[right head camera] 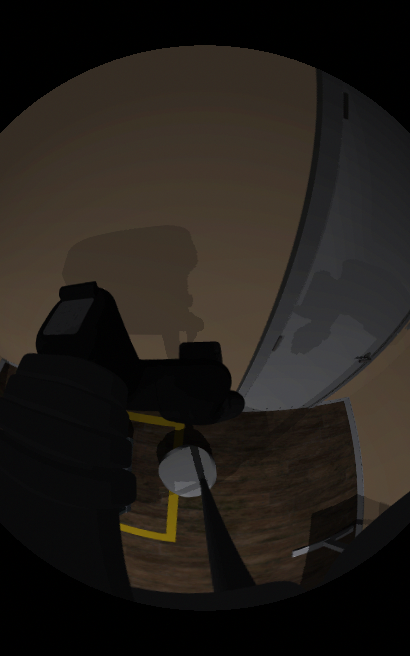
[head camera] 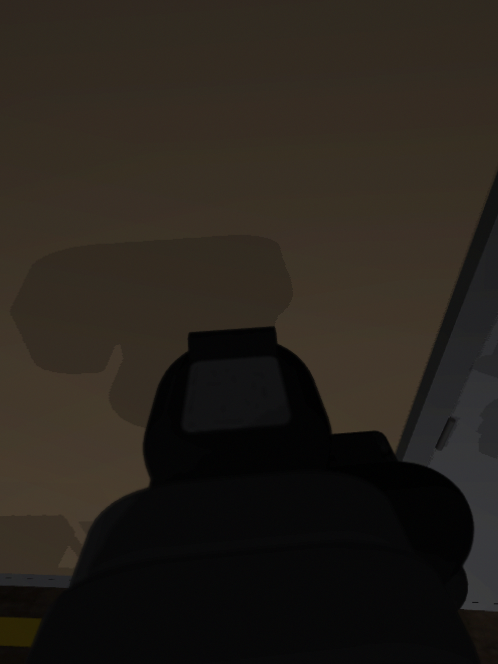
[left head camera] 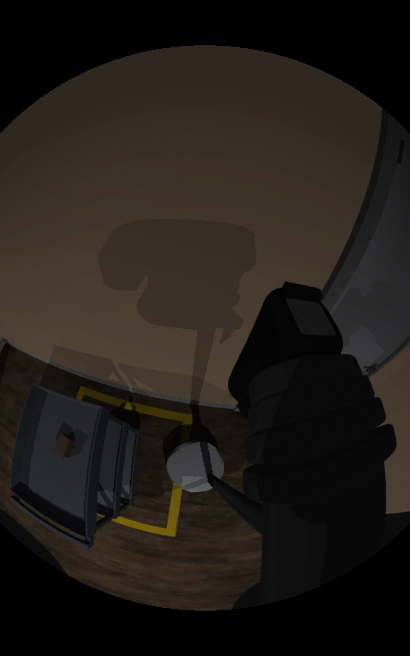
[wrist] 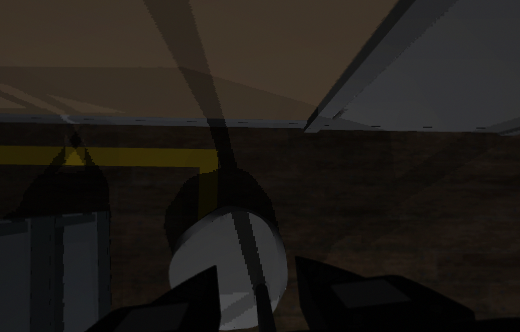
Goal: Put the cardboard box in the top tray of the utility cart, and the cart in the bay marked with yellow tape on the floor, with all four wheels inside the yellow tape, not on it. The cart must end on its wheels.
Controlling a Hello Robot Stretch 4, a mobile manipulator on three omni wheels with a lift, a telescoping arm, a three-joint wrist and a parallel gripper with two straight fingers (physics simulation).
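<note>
The grey utility cart (left head camera: 93,465) (wrist: 44,272) stands upright at the left. The small brown cardboard box (left head camera: 65,444) sits in its top tray. The yellow tape (head camera: 18,631) (left head camera: 173,510) (right head camera: 172,520) (wrist: 145,157) shows behind and to the right of the cart. The cart's body hides the left part of the bay, and its wheels do not show, so I cannot tell where they stand against the tape. My gripper (wrist: 258,285) is open and empty, high above my base and to the right of the cart. My dark wrist and arm cover much of the head views.
My round white base (left head camera: 187,467) (right head camera: 184,475) (wrist: 200,257) overlaps the bay's right tape line. The beige wall (head camera: 214,134) stands behind the bay. A grey door (left head camera: 370,300) (right head camera: 370,200) (wrist: 450,70) is at the right. A pale metal leg (right head camera: 301,552) is at lower right.
</note>
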